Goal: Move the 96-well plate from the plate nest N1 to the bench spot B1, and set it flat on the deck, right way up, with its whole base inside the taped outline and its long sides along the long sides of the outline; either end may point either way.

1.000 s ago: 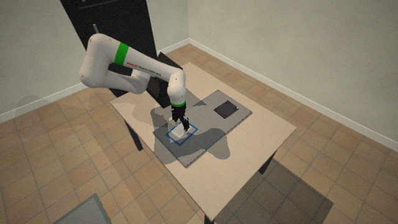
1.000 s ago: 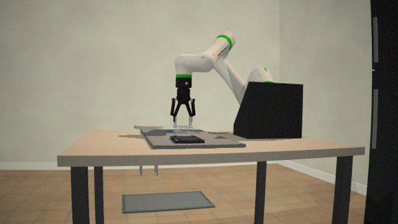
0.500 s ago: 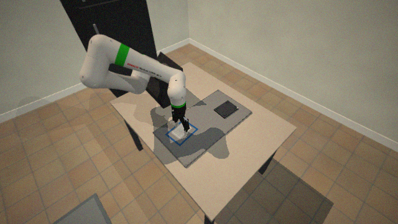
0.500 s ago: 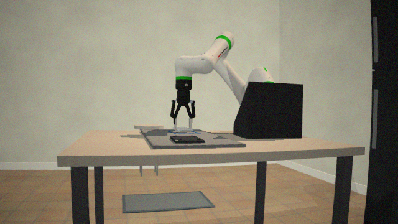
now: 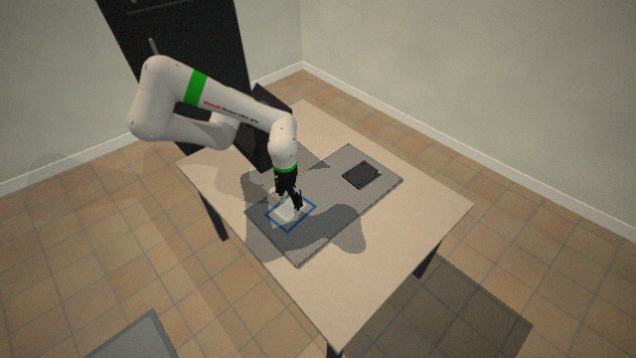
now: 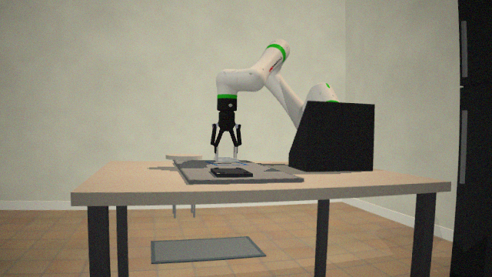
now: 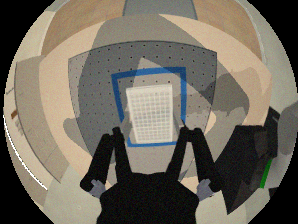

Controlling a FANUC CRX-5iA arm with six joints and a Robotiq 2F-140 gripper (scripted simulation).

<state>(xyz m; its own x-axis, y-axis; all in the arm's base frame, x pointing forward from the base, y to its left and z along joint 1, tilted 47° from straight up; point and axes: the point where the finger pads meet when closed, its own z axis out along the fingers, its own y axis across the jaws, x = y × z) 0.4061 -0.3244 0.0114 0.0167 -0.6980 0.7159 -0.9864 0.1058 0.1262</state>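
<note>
The white 96-well plate is 2 cm below my hand. Round my hand: black plate nest (40 cm to the left, 11 cm ahead, 3 cm below).
</note>
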